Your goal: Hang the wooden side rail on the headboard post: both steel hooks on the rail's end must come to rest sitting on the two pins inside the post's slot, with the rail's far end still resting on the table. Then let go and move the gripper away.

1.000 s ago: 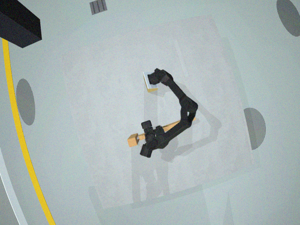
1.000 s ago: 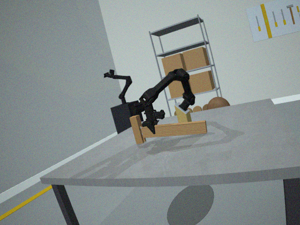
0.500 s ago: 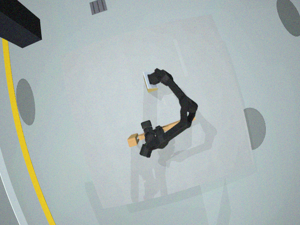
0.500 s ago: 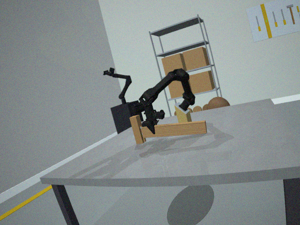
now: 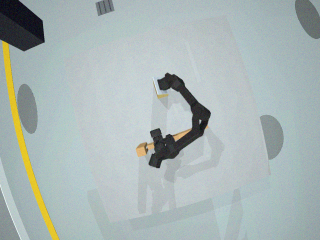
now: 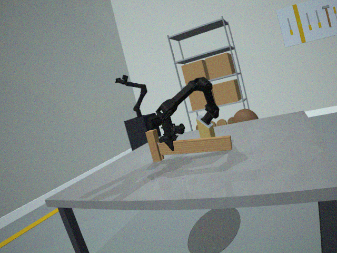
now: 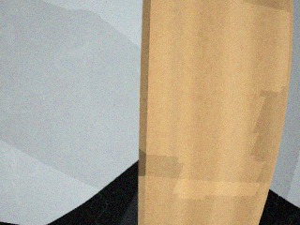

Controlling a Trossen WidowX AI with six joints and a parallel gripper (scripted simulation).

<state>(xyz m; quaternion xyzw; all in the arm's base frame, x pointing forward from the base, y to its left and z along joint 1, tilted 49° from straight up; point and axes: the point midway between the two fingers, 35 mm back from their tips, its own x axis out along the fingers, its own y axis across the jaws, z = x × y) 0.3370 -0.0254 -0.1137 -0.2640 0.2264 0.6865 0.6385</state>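
My gripper tip is 10 mm short of the wooden headboard post, 110 mm to the left of it and 40 mm below it.
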